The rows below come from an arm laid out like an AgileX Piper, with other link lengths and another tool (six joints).
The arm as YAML. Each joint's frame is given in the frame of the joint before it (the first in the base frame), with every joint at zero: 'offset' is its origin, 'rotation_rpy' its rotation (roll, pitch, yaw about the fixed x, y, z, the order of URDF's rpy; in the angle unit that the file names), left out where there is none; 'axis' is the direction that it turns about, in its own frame. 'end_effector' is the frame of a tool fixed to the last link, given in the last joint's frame.
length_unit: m
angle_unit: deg
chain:
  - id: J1
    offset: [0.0, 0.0, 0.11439]
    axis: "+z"
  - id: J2
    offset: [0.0, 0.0, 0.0]
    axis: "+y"
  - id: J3
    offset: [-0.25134, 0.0, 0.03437]
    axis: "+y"
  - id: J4
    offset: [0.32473, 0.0, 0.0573]
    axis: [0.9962, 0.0, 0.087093]
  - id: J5
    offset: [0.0, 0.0, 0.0]
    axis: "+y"
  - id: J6
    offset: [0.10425, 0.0, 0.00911]
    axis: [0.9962, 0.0, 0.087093]
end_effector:
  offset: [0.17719, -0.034, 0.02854]
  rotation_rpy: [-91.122, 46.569, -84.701]
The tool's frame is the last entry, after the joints.
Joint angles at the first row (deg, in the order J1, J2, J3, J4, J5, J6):
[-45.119, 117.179, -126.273, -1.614, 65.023, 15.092]
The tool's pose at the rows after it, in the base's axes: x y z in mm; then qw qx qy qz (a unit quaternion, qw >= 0):
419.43, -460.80, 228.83, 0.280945, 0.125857, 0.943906, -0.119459
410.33, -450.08, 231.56, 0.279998, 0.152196, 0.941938, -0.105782
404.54, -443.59, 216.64, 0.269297, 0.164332, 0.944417, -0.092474
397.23, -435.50, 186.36, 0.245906, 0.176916, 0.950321, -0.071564
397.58, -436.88, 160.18, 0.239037, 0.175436, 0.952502, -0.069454
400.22, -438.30, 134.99, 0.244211, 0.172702, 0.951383, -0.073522
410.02, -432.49, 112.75, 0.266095, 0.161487, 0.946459, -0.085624
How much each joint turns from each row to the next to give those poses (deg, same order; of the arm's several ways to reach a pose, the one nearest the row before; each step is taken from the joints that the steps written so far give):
[0.507, -2.434, 0.003, 2.231, 2.971, 1.270]
[0.122, -1.616, 0.867, -0.001, 1.970, 3.287]
[0.000, -1.099, 3.129, 0.125, -0.002, 1.246]
[-0.001, -0.412, 4.167, 0.139, 0.002, 1.060]
[0.001, -0.503, 5.058, -0.139, -3.753, -0.330]
[0.098, -1.424, 6.752, -0.001, -6.120, -0.218]
[1.092, -3.104, 9.450, 0.001, -9.386, 0.000]

